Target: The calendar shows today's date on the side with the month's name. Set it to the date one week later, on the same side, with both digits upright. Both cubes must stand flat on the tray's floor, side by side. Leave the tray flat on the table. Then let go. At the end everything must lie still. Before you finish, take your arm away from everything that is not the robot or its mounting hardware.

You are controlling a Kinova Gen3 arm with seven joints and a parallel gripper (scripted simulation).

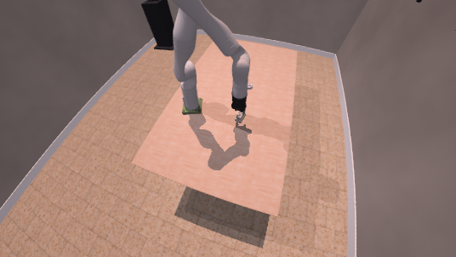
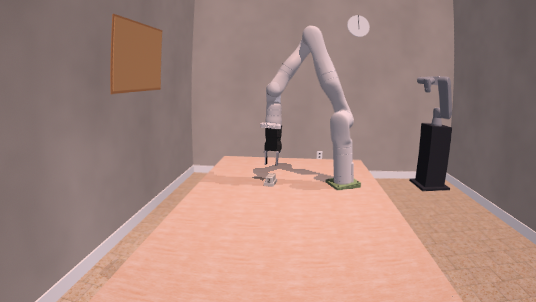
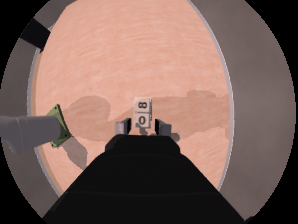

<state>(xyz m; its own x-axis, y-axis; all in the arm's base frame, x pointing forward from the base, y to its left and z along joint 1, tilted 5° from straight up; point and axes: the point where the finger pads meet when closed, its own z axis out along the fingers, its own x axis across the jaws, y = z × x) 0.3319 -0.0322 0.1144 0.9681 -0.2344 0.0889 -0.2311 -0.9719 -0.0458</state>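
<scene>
Now: hand 2 cm to the right of the tray and 9 cm above it.
</scene>
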